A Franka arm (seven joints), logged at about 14 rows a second.
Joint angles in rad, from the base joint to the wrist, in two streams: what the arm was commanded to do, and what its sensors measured. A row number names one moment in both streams.
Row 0, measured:
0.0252, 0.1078, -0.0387, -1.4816, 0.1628, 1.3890, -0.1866
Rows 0 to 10, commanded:
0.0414, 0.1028, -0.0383, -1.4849, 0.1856, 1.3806, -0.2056
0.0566, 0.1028, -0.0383, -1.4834, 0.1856, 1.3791, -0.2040
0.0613, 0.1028, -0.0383, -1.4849, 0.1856, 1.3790, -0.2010
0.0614, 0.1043, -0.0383, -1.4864, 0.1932, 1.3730, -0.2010
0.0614, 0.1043, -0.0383, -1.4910, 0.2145, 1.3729, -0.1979
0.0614, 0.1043, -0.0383, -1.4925, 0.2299, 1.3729, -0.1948
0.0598, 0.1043, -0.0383, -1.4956, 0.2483, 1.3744, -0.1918
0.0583, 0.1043, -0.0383, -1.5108, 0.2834, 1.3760, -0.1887
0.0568, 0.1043, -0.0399, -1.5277, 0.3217, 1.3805, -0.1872
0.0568, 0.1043, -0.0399, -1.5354, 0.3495, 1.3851, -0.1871
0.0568, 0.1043, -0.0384, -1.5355, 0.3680, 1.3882, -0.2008
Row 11, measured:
0.0600, 0.1124, -0.0367, -1.5176, 0.3167, 1.3846, -0.1890
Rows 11 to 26, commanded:
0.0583, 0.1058, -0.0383, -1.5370, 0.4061, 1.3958, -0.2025
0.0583, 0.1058, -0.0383, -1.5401, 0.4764, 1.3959, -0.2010
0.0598, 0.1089, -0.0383, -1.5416, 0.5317, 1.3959, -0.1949
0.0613, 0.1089, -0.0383, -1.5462, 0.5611, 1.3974, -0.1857
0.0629, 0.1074, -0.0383, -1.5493, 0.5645, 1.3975, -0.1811
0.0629, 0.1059, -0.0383, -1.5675, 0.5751, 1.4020, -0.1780
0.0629, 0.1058, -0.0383, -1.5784, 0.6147, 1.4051, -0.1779
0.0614, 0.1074, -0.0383, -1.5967, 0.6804, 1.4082, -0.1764
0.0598, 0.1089, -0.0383, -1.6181, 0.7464, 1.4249, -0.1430
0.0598, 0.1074, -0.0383, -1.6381, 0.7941, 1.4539, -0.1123
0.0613, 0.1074, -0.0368, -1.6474, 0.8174, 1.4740, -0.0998
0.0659, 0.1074, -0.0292, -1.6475, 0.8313, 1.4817, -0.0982
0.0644, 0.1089, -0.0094, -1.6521, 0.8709, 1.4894, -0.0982
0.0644, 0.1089, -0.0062, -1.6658, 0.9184, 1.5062, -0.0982
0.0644, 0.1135, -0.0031, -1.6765, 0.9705, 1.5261, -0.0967
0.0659, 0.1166, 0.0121, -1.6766, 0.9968, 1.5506, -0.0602
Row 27, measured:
0.0653, 0.1228, -0.0070, -1.6527, 0.9280, 1.5062, -0.1057
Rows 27 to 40, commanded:
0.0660, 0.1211, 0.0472, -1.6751, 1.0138, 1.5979, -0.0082
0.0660, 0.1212, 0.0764, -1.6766, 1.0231, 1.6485, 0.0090
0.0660, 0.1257, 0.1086, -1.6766, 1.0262, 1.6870, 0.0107
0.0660, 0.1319, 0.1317, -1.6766, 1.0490, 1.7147, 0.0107
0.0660, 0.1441, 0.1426, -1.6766, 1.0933, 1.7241, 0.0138
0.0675, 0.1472, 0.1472, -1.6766, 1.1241, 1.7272, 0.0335
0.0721, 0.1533, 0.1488, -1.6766, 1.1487, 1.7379, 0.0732
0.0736, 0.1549, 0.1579, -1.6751, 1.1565, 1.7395, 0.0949
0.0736, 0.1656, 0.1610, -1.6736, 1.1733, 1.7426, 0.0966
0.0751, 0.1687, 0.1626, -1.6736, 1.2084, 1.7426, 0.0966
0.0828, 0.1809, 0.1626, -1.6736, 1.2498, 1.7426, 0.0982
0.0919, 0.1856, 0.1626, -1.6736, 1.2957, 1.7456, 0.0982
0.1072, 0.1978, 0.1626, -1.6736, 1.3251, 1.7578, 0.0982
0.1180, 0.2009, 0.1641, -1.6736, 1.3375, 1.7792, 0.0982
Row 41, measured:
0.0942, 0.1935, 0.1587, -1.6689, 1.2812, 1.7385, 0.0822
